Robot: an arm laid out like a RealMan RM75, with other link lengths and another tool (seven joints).
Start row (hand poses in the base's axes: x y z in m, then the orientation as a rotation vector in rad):
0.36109 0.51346 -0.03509 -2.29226 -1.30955 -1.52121
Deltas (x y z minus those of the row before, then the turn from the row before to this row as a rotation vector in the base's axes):
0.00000 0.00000 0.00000 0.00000 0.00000 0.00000
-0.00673 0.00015 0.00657 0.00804 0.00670 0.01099
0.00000 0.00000 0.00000 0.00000 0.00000 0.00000
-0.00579 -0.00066 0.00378 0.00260 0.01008 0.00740
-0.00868 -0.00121 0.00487 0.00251 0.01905 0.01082
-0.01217 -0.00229 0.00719 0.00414 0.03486 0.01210
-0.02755 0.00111 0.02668 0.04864 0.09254 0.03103
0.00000 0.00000 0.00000 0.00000 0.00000 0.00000
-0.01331 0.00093 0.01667 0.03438 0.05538 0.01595
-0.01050 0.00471 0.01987 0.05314 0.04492 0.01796
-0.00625 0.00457 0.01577 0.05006 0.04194 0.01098
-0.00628 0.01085 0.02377 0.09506 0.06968 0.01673
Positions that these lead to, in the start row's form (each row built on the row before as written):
0.36109 0.51346 -0.03509 -2.29226 -1.30955 -1.52121
0.35436 0.51361 -0.02852 -2.27952 -1.30977 -1.51133
0.35436 0.51361 -0.02852 -2.27952 -1.30977 -1.51133
0.34857 0.51295 -0.02474 -2.27516 -1.31142 -1.49638
0.33989 0.51174 -0.01987 -2.27136 -1.31393 -1.46844
0.32772 0.50945 -0.01268 -2.27176 -1.31139 -1.41982
0.30017 0.51056 0.01400 -2.24709 -1.26492 -1.30549
0.30017 0.51056 0.01400 -2.24709 -1.26492 -1.30549
0.28686 0.51149 0.03067 -2.22916 -1.22948 -1.24108
0.27636 0.51620 0.05054 -2.19141 -1.18345 -1.19631
0.27011 0.52077 0.06631 -2.15992 -1.13507 -1.15733
0.26383 0.53162 0.09008 -2.09806 -1.04513 -1.09750

